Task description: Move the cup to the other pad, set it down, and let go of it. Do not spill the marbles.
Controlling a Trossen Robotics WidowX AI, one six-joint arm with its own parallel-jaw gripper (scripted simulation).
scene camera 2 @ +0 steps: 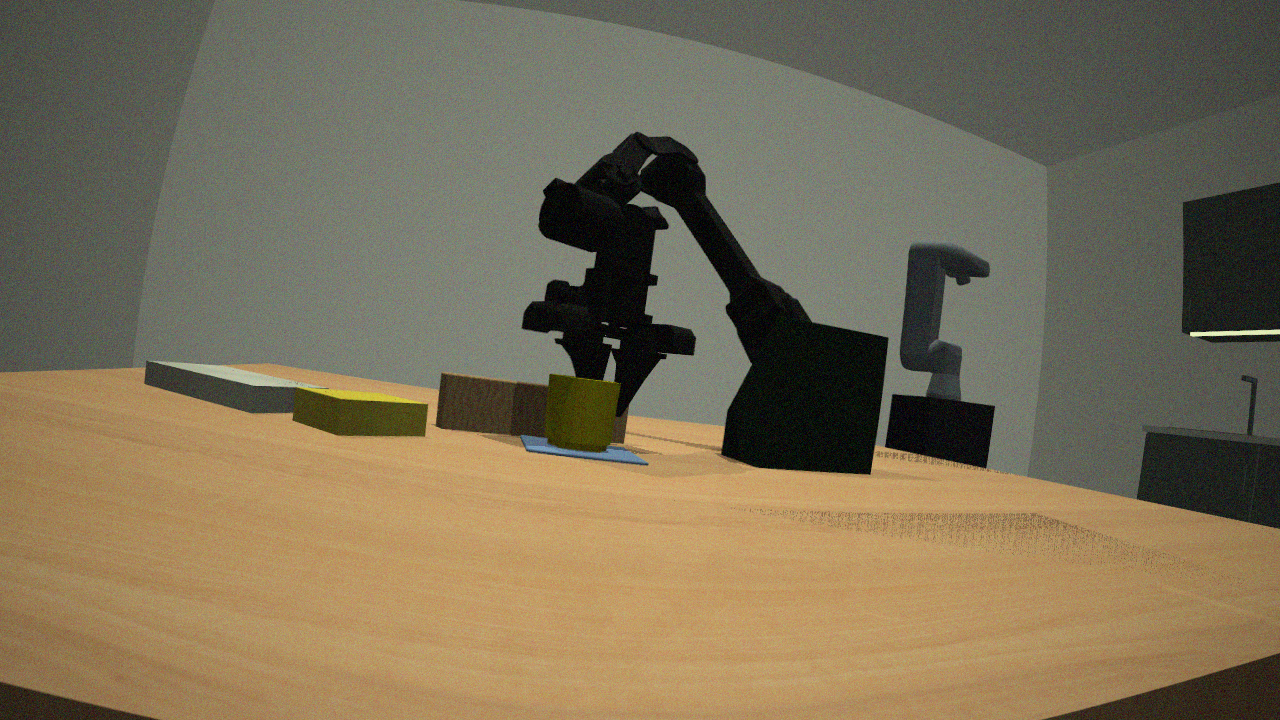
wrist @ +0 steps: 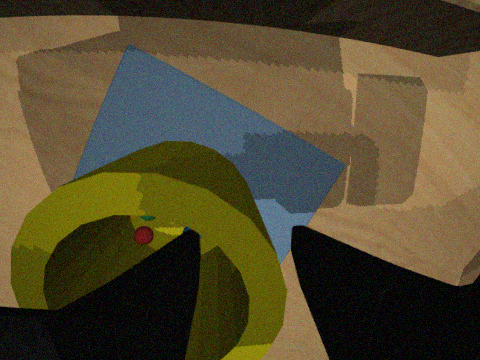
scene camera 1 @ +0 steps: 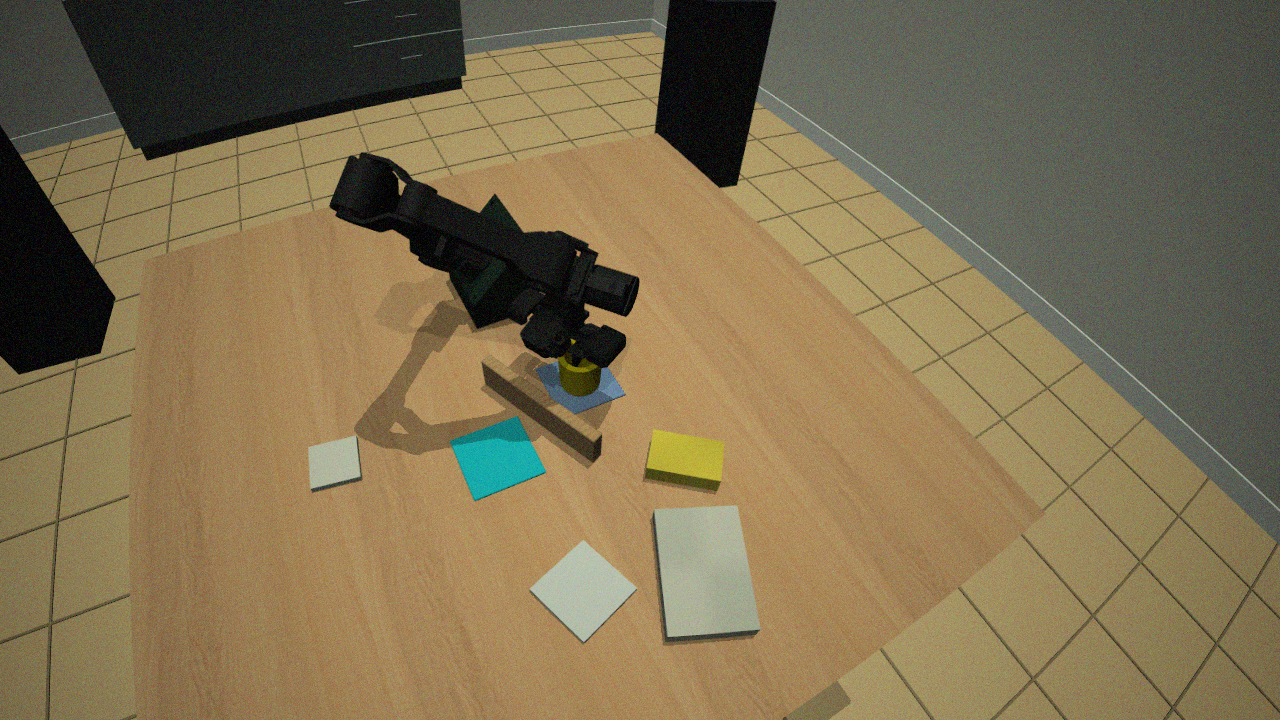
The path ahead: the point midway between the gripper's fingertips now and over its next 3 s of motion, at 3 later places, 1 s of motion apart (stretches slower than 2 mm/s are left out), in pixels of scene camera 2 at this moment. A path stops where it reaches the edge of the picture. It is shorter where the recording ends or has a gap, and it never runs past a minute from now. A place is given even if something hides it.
My gripper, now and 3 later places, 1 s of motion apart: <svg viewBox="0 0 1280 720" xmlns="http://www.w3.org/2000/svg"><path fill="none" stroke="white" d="M602 415L608 376L607 339L570 338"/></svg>
